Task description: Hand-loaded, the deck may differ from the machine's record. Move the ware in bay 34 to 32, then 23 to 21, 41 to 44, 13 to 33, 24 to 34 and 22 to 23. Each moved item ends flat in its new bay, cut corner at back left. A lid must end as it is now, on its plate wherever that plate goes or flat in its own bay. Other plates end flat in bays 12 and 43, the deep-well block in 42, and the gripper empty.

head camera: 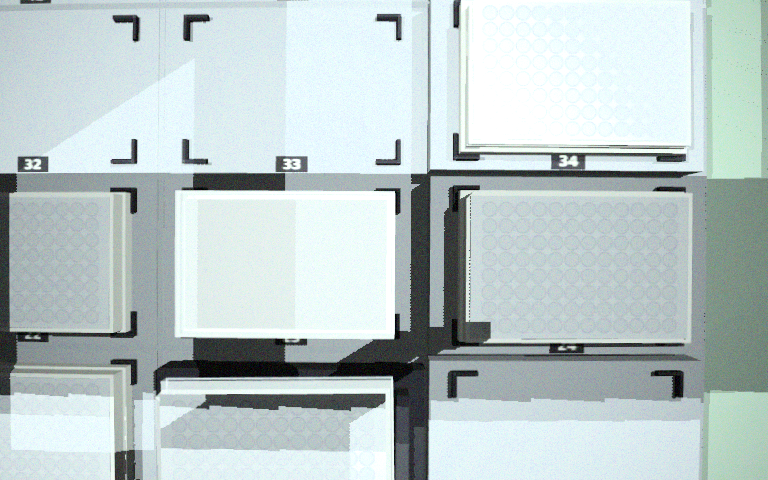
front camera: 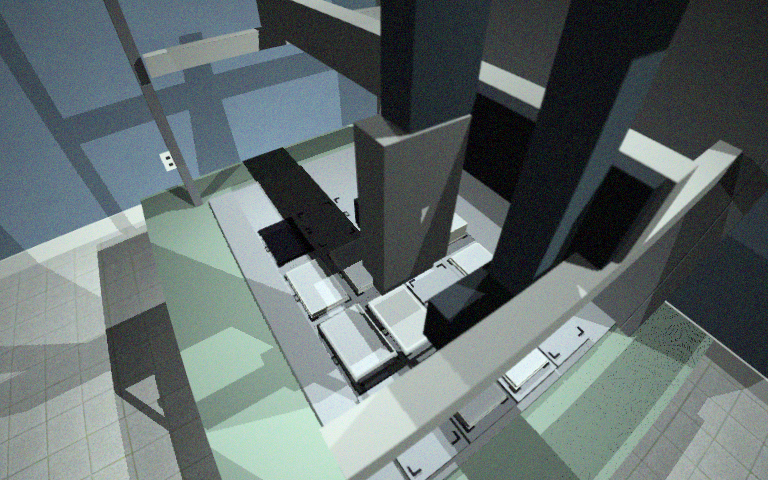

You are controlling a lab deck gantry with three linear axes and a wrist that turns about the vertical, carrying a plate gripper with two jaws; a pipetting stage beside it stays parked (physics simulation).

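Places are measured from the robot's base along level axes (x ahead, y left, z up), in millimetres.
Pixels of known places: robot's base, origin of the base link: (front camera: 259,232).
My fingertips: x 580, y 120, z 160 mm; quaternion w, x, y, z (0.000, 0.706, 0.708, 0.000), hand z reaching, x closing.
Ahead of a thing's pixels: the offset from my fingertips to its top centre. "spot": to the spot under its first point.
A white well plate {dz -131, dx -24, dy +137 mm} (head camera: 577,73) (front camera: 526,369) lies in bay 34. Another well plate {dz -131, dx -24, dy +30 mm} (head camera: 572,268) lies in bay 24. A pale plate with a raised rim and no visible wells {spot: dz -144, dx -212, dy +29 mm} (head camera: 243,266) (front camera: 399,316) lies in bay 23. Well plates show in bay 22 {spot: dz -146, dx -324, dy +29 mm} (head camera: 56,263) and bay 12 {spot: dz -146, dx -325, dy -63 mm} (head camera: 56,418) (front camera: 317,285). A tall white plate {dz -124, dx -189, dy -76 mm} (head camera: 271,441) (front camera: 356,342) stands in bay 13 with black beneath it. Bays 33 and 32 show corner marks and no ware in the head view. The dark body of my gripper (front camera: 461,311) hangs behind the front beam, which hides its jaws; they do not show in the head view.
A black block {dz -152, dx -516, dy -77 mm} (front camera: 283,240) sits toward the far left of the deck. The front beam (front camera: 407,396) crosses over the near deck. The parked grey pipetting stage (front camera: 416,209) hides part of the middle. A pale plate {dz -146, dx -188, dy +244 mm} (front camera: 470,257) lies behind the gripper, with a taller item {dz -118, dx -352, dy +244 mm} (front camera: 457,225) beyond.
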